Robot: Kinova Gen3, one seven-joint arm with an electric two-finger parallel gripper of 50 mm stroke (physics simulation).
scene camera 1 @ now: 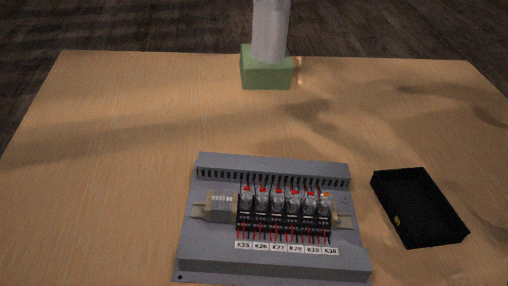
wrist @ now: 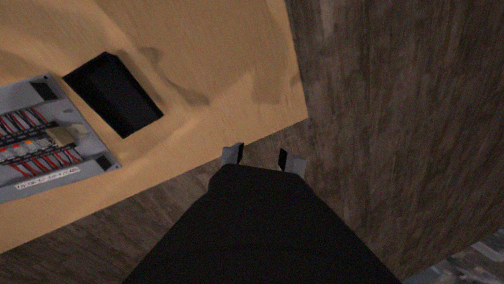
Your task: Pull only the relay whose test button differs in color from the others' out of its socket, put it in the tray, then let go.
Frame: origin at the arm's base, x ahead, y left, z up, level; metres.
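Seen in the pictures: gripper, fingertip midpoint: [wrist: 261, 153]; arm's base at its link origin: [scene camera 1: 268, 54].
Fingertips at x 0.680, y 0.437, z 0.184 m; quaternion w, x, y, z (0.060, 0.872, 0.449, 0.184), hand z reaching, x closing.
Pixels of each thing's top centre, then the offset from my fingertips to it. "pt": a spot on its surface instead.
- relay with the orange test button, top centre: [scene camera 1: 327, 197] [wrist: 31, 145] 0.180 m back, 0.439 m right, 0.184 m down
- K25 at its top centre: [scene camera 1: 246, 191] 0.209 m back, 0.576 m right, 0.184 m down
- black tray at a spot on its surface: [scene camera 1: 422, 207] pt 0.186 m back, 0.221 m right, 0.251 m down
- terminal block at its top centre: [scene camera 1: 220, 198] 0.218 m back, 0.619 m right, 0.208 m down
The relay with the orange test button [scene camera 1: 325, 201] [wrist: 28, 143] sits in the socket above label K30, at the right end of the row in the scene view. The other relays, such as the one above K25 [scene camera 1: 246, 200], have red buttons and sit in their sockets. The black tray [scene camera 1: 422, 207] [wrist: 115, 95] lies right of the panel in the scene view, with no relay visible in it. My gripper [wrist: 261, 153] is open and empty, high up near the table's edge in the wrist view, apart from the relays and tray. It does not show in the scene view.
The grey panel [scene camera 1: 270, 264] [wrist: 37, 192] carries wire ducts, red and black wires and a terminal block [scene camera 1: 220, 206] left of the relays. The green base block [scene camera 1: 265, 76] of the arm stands at the table's back edge. Dark floor [wrist: 400, 110] lies beyond the table.
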